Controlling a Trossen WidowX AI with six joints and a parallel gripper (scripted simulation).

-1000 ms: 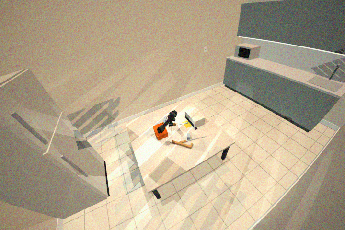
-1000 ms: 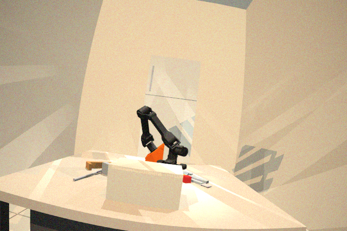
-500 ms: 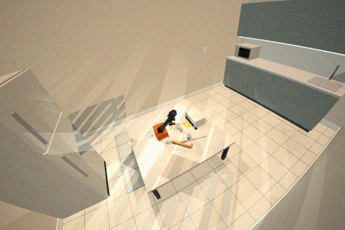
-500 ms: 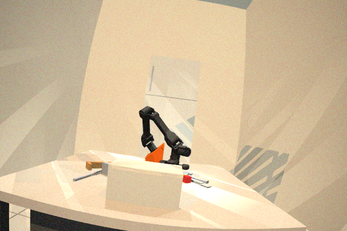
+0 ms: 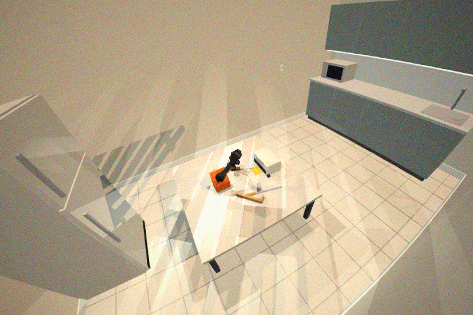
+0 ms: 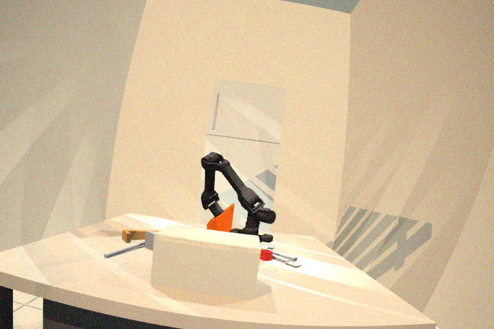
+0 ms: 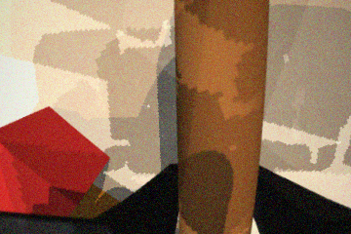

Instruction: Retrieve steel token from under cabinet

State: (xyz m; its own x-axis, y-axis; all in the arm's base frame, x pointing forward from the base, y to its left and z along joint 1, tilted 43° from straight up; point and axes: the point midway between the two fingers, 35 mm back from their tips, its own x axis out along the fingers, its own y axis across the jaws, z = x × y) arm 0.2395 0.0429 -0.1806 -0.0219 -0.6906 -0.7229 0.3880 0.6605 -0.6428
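Now: the red cube 70 mm to the left of my gripper tip, 30 mm ahead of it and 10 mm above it. The rest, counted from my gripper tip: yellow-orange block (90 mm behind, 20 mm to the left, 10 mm above); grey bar (150 mm to the left, 30 mm behind); small grey block (410 mm to the right, 90 mm ahead, 20 mm above).
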